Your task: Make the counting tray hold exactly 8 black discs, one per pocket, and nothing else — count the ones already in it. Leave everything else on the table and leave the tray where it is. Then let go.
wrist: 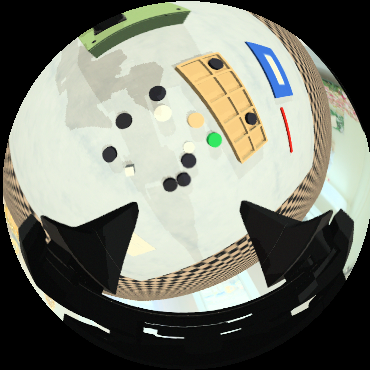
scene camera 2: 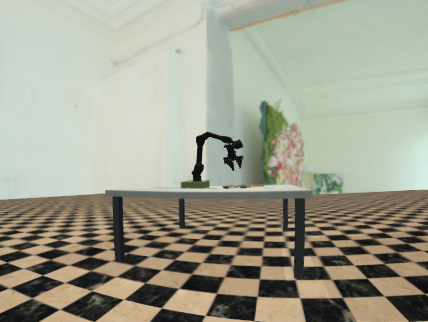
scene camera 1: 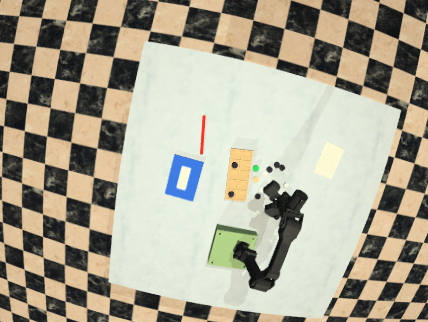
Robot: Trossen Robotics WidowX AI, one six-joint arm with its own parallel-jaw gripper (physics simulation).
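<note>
The tan counting tray [scene camera 1: 248, 155] [wrist: 227, 106] has two rows of pockets. One black disc [scene camera 1: 231, 194] [wrist: 216, 63] lies in a pocket at the end near the green base, another black disc [scene camera 1: 234, 165] [wrist: 251, 118] in a pocket towards the far end. Several loose black discs lie beside the tray: one disc [scene camera 1: 257, 196] [wrist: 157, 93], a second [wrist: 123, 120], a third [wrist: 109, 154], and a close group with one disc [scene camera 1: 269, 169] [wrist: 188, 160] near a touching-looking pair [wrist: 177, 182]. My gripper [scene camera 2: 236, 168] [wrist: 189, 207] is open and empty, high above the table.
A green disc [scene camera 1: 256, 168] [wrist: 214, 139], tan disc [scene camera 1: 255, 179] [wrist: 196, 120], large cream disc [wrist: 162, 113], small cream disc [wrist: 188, 147] and white cube [scene camera 1: 286, 185] [wrist: 130, 170] lie near the tray. Beyond are a blue frame [scene camera 1: 172, 189], red strip [scene camera 1: 203, 135] and cream sheet [scene camera 1: 329, 160].
</note>
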